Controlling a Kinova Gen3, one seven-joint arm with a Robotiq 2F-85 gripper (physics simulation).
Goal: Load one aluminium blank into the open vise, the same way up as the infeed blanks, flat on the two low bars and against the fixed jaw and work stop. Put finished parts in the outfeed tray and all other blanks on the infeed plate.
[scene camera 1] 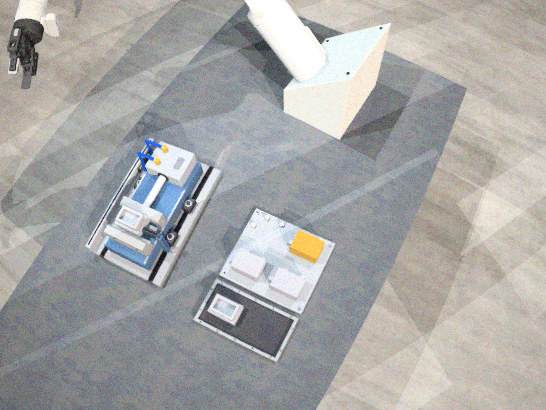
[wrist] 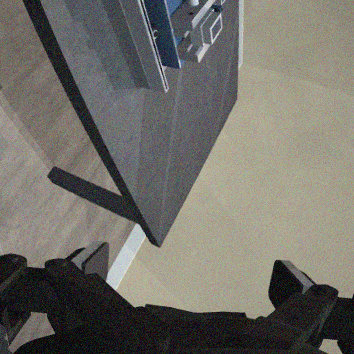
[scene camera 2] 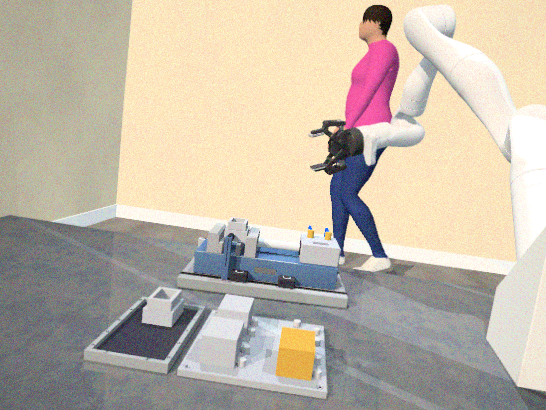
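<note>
The vise (scene camera 1: 127, 254) (scene camera 2: 315, 274) (wrist: 163, 32) has a blue body. A pale part with a hollow top (scene camera 1: 129, 220) (scene camera 2: 238, 227) (wrist: 215, 27) sits between its jaws; its seating is hidden. A similar hollow part (scene camera 1: 225, 308) (scene camera 2: 162, 310) stands, opening up, in the dark-floored outfeed tray (scene camera 1: 235, 340) (scene camera 2: 125, 364). Two plain pale grey blanks (scene camera 1: 248, 265) (scene camera 1: 287, 282) (scene camera 2: 236, 309) (scene camera 2: 220, 342) and an orange block (scene camera 1: 307, 246) (scene camera 2: 296, 352) stand on the infeed plate (scene camera 1: 315, 272) (scene camera 2: 260, 371). My gripper (scene camera 1: 21, 75) (scene camera 2: 316, 150) (wrist: 190, 270) is open and empty, high beyond the vise, away from all parts.
A person in a pink top (scene camera 2: 372, 85) stands behind the table, overlapping my gripper in the second scene view. Blue handles with orange ends (scene camera 1: 155, 152) stand on the vise's end housing. Small pegs (scene camera 1: 267, 218) rise from the infeed plate. The white arm base (scene camera 1: 315, 110) stands on the table.
</note>
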